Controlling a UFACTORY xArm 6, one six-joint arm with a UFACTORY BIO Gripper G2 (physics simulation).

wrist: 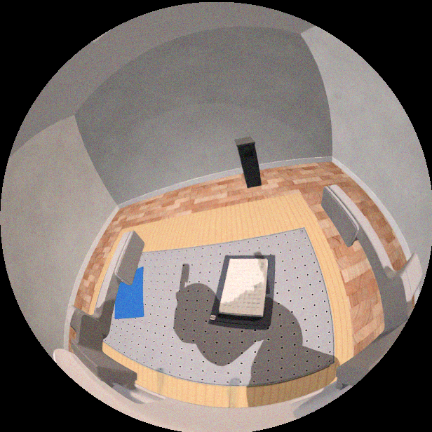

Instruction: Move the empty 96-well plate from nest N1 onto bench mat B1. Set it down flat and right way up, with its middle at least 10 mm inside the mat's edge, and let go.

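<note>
The white 96-well plate (244, 287) lies flat and right way up in the dark nest (271, 295), right of the view's middle. A small label shows at the nest's lower left corner. The blue bench mat (131, 300) is at the left, partly hidden behind the left finger. My gripper (237, 242) is open and empty. Its two grey finger pads stand wide apart, one at the left and one at the right, with the plate and nest below and between them. The gripper's shadow falls over the lower part of the plate.
A grey perforated board (165, 280) bears the nest and the mat, on a light wooden table (210, 222). A black pedestal (249, 165) stands on the brick-patterned floor beyond the table, near the grey walls.
</note>
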